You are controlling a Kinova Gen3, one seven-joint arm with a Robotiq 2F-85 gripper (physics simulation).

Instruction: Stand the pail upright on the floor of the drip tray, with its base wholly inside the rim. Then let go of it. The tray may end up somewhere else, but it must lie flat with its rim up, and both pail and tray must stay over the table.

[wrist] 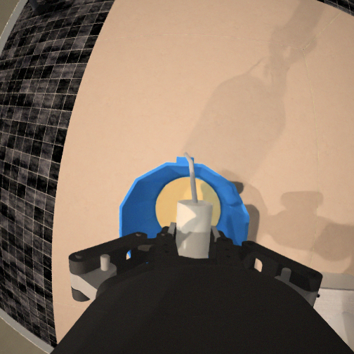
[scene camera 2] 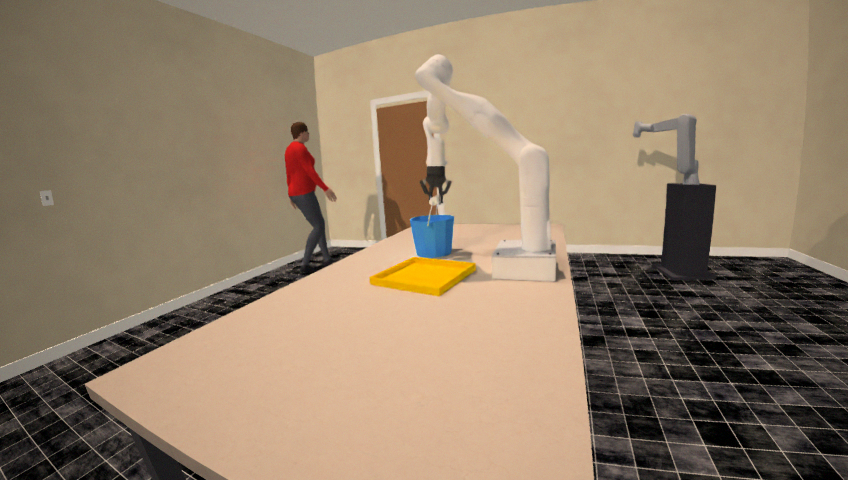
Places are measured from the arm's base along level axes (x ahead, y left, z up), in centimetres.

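Pixels of known places: arm's base, link origin: (scene camera 2: pixel 535 247).
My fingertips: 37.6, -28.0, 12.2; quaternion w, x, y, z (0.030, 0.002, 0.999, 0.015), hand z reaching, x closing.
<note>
For each thing: its top centre in the pictures, then the offset to it from my fingertips, as dx, dy, dz. Level surfaces: height alone.
- blue pail, top centre: (scene camera 2: pixel 430 196) +1.6, +1.7, +3.5
- table, surface height: dz -20.4
- yellow drip tray, top centre: (scene camera 2: pixel 424 270) -0.8, +33.3, -18.0
A blue pail (scene camera 2: pixel 432 237) (wrist: pixel 140 200) stands upright on the table (scene camera 2: pixel 368 368) (wrist: pixel 150 90), just behind the yellow drip tray (scene camera 2: pixel 407 287) in the scene view. The pail's wire bail is raised, with its white grip (wrist: pixel 194 215) above the opening. My gripper (scene camera 2: pixel 436 198) (wrist: pixel 191 232) points down over the pail and is shut on the white grip, with a finger on each side of it. The drip tray lies flat with its rim up and is empty. My gripper body hides the near part of the pail in the wrist view.
The arm's white base (scene camera 2: pixel 523 265) (wrist: pixel 337 307) stands on the table to the right of the pail and tray. A person in a red top (scene camera 2: pixel 300 169) stands beyond the table's left edge. A grey arm on a dark pedestal (scene camera 2: pixel 688 228) stands off to the right.
</note>
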